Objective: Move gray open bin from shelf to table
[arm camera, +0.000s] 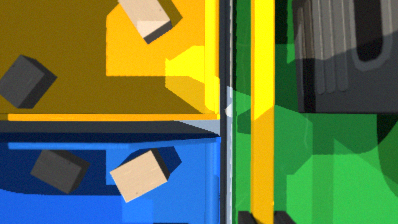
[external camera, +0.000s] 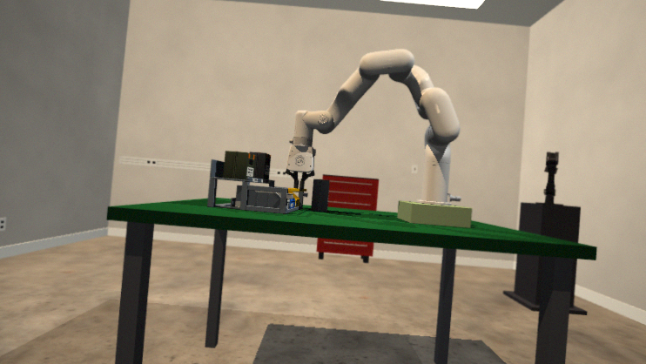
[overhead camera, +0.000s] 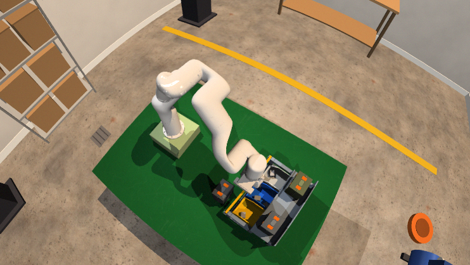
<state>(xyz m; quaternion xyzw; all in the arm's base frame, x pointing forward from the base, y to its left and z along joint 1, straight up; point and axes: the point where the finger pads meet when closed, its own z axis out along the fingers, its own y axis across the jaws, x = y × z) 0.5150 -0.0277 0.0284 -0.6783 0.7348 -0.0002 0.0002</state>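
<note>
My gripper is now 100 mm short of the blue bin, 10 mm to the left of it and 60 mm above it. The rest, counted from my hand: yellow bar 20 mm below; then dark box 80 mm behind, 110 mm to the right, 30 mm below; then shelf 130 mm ahead, 10 mm to the right, 30 mm below.
</note>
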